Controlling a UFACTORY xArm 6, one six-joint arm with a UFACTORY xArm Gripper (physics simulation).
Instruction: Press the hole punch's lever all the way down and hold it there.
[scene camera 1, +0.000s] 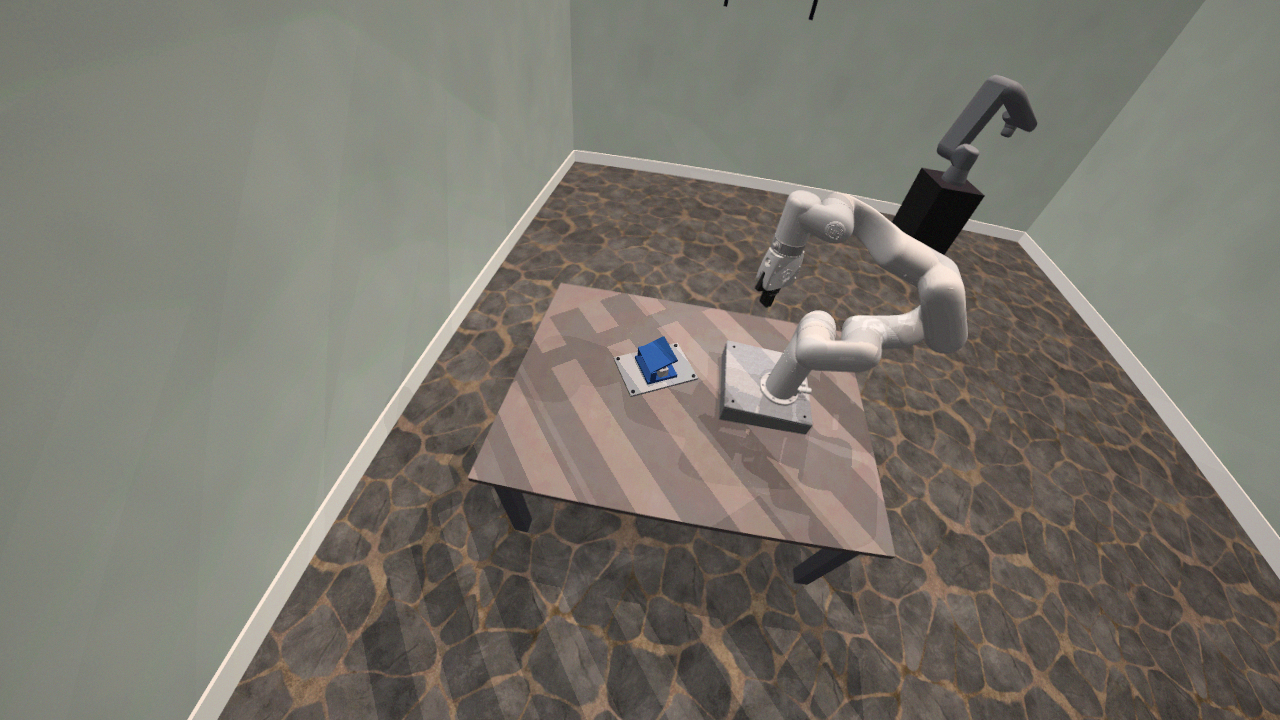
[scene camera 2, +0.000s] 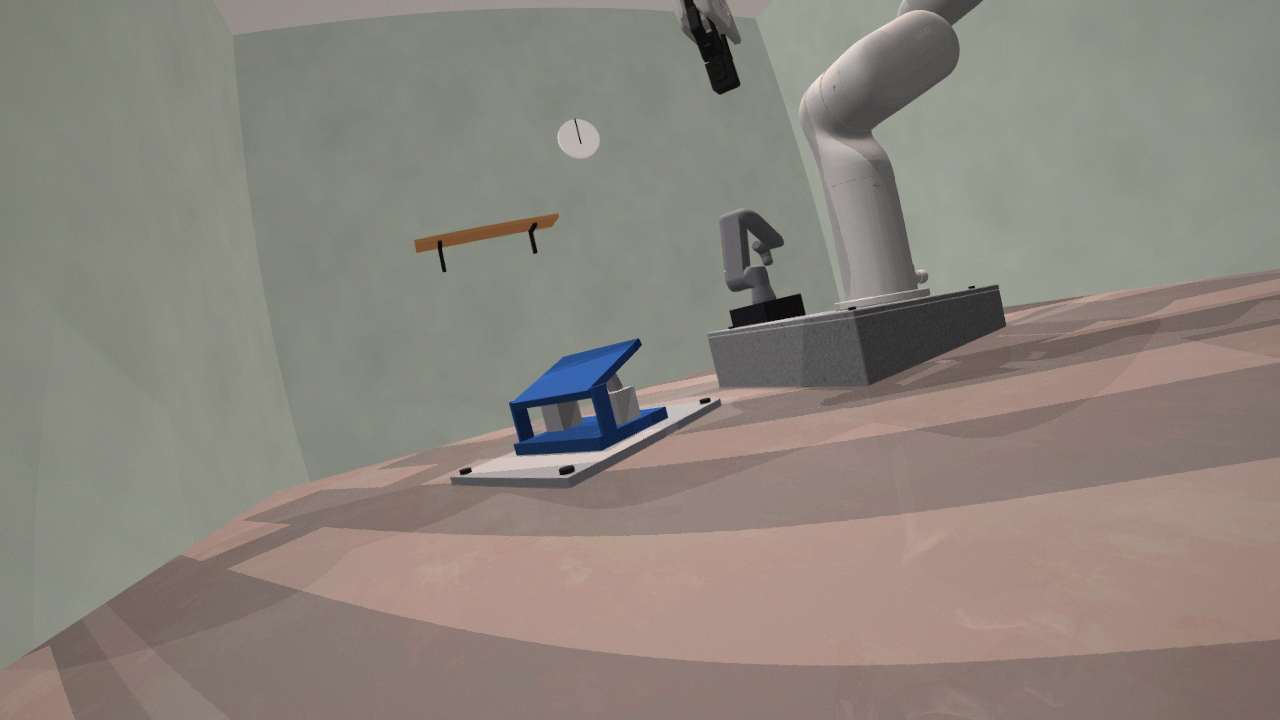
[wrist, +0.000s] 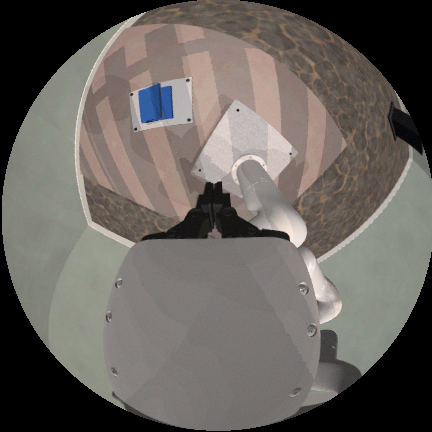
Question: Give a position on a blue lever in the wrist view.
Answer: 149, 99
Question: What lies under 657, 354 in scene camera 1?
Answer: A blue lever.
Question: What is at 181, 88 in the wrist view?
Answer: A mounting plate.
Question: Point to my gripper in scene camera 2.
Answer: At 727, 88
